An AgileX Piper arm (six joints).
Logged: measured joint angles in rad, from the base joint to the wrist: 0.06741, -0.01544, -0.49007, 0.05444, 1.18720, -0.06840; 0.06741, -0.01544, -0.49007, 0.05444, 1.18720, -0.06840; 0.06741, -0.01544, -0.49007, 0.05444, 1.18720, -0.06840; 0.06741, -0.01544, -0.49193, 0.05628, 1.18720, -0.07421; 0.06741, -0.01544, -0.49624, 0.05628, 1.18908, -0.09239; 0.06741, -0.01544, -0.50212, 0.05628, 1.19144, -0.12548; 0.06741, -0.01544, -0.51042, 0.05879, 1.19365, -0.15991; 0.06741, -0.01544, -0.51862, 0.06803, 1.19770, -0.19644; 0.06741, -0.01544, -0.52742, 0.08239, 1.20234, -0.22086; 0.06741, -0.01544, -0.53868, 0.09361, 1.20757, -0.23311; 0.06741, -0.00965, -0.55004, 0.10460, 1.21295, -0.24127; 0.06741, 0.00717, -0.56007, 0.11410, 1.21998, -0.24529; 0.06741, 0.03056, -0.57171, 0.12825, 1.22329, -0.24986; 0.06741, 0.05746, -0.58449, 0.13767, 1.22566, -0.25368; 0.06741, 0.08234, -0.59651, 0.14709, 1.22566, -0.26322; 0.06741, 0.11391, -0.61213, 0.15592, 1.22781, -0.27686; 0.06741, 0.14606, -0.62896, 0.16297, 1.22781, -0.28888; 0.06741, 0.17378, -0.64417, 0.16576, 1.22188, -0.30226; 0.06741, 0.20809, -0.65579, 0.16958, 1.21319, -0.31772; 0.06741, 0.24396, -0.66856, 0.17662, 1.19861, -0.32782
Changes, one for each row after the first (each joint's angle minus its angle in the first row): 0.00000, 0.00000, 0.00000, 0.00000, 0.00000, 0.00000; 0.00000, 0.00000, 0.00000, 0.00000, 0.00000, 0.00000; 0.00000, 0.00000, -0.00186, 0.00184, 0.00000, -0.00581; 0.00000, 0.00000, -0.00617, 0.00184, 0.00188, -0.02399; 0.00000, 0.00000, -0.01205, 0.00184, 0.00424, -0.05708; 0.00000, 0.00000, -0.02035, 0.00435, 0.00645, -0.09151; 0.00000, 0.00000, -0.02855, 0.01359, 0.01050, -0.12804; 0.00000, 0.00000, -0.03735, 0.02795, 0.01514, -0.15246; 0.00000, 0.00000, -0.04861, 0.03917, 0.02037, -0.16471; 0.00000, 0.00579, -0.05997, 0.05016, 0.02575, -0.17287; 0.00000, 0.02261, -0.07000, 0.05966, 0.03278, -0.17689; 0.00000, 0.04600, -0.08164, 0.07381, 0.03609, -0.18146; 0.00000, 0.07290, -0.09442, 0.08323, 0.03846, -0.18528; 0.00000, 0.09778, -0.10644, 0.09265, 0.03846, -0.19482; 0.00000, 0.12935, -0.12206, 0.10148, 0.04061, -0.20846; 0.00000, 0.16150, -0.13889, 0.10853, 0.04061, -0.22048; 0.00000, 0.18922, -0.15410, 0.11132, 0.03468, -0.23386; 0.00000, 0.22353, -0.16572, 0.11514, 0.02599, -0.24932; 0.00000, 0.25940, -0.17849, 0.12218, 0.01141, -0.25942
